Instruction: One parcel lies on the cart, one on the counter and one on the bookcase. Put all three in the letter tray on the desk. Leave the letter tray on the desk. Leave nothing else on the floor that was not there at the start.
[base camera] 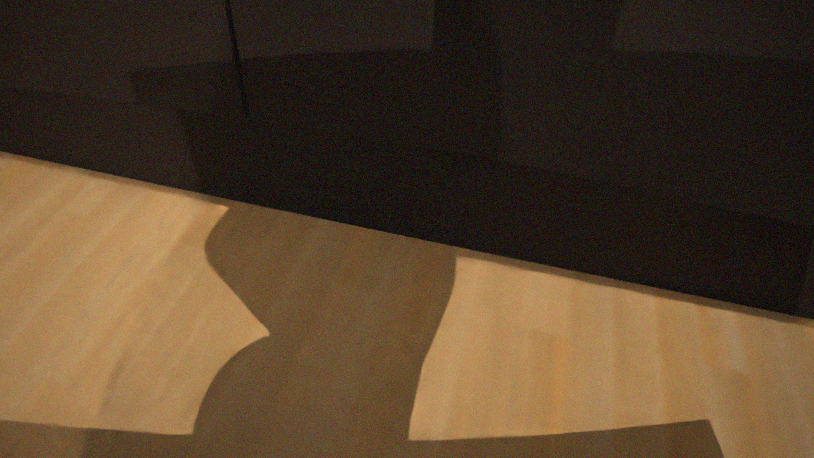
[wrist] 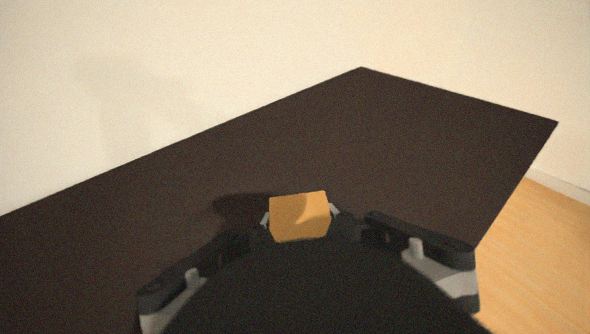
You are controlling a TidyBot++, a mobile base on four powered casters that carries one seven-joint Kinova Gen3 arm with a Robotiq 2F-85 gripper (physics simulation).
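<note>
An orange box-shaped parcel (wrist: 300,217) is held between the two fingertips of my gripper (wrist: 300,217) in the wrist view. The gripper is shut on it. Parcel and fingers are over a dark brown flat top (wrist: 380,140), and a shadow falls on that top to the left of the parcel. The gripper's body hides what is below the parcel. The letter tray, the desk and the other parcels cannot be made out in either view.
In the base camera view a dark furniture front (base camera: 341,142) crosses close ahead, with wooden floor (base camera: 540,341) (wrist: 530,270) at its foot and shadows on it. In the wrist view a pale wall (wrist: 150,60) stands behind the dark top, whose far corner and right edge show.
</note>
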